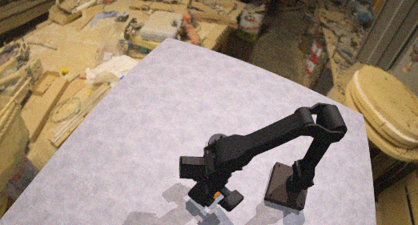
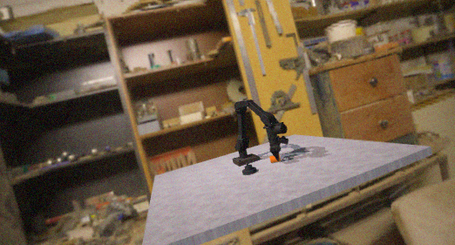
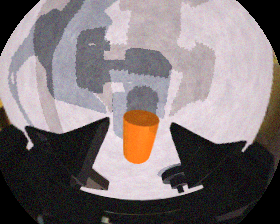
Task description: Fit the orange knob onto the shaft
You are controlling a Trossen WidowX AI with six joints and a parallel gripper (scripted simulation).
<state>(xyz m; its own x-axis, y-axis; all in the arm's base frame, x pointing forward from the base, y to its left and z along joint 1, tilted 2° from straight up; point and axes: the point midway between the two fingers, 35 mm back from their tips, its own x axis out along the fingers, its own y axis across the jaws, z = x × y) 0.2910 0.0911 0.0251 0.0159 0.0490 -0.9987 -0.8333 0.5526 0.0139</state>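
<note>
Now: gripper tip 1 cm past the orange knob, 1 cm to the left of it and 1 cm below it. Round my gripper tip: round dark pedestal (1 cm ahead, 21 cm to the right, 2 cm above).
</note>
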